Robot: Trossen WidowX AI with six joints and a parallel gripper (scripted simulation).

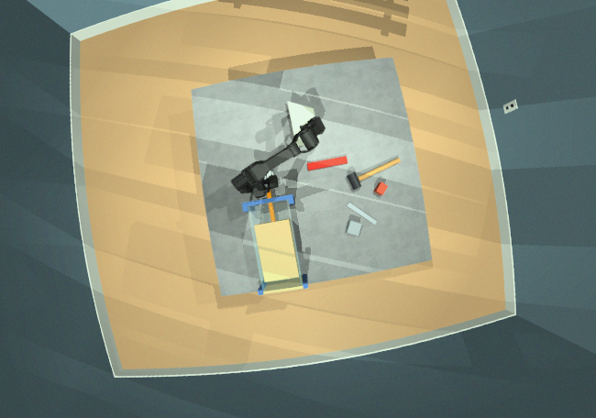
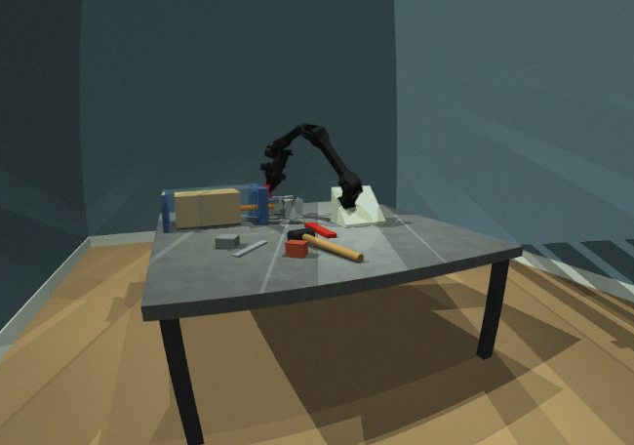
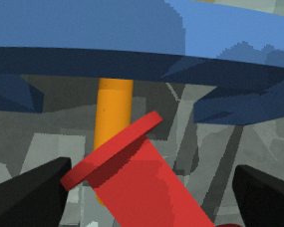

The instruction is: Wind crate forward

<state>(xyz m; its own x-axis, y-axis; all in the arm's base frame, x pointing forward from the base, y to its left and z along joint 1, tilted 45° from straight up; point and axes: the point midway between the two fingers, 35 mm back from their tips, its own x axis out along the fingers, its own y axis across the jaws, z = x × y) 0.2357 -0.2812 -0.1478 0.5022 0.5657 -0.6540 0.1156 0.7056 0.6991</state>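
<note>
My gripper tip is 10 mm past the red spool-shaped handle grip. From my gripper tip the other things lie so: clear-panelled cubby: 290 mm ahead, 20 mm below, 10 mm to the right; then winch handle: 50 mm behind, 30 mm below, 10 mm to the left; then grey winch: 120 mm behind, 100 mm below, 30 mm to the left.
</note>
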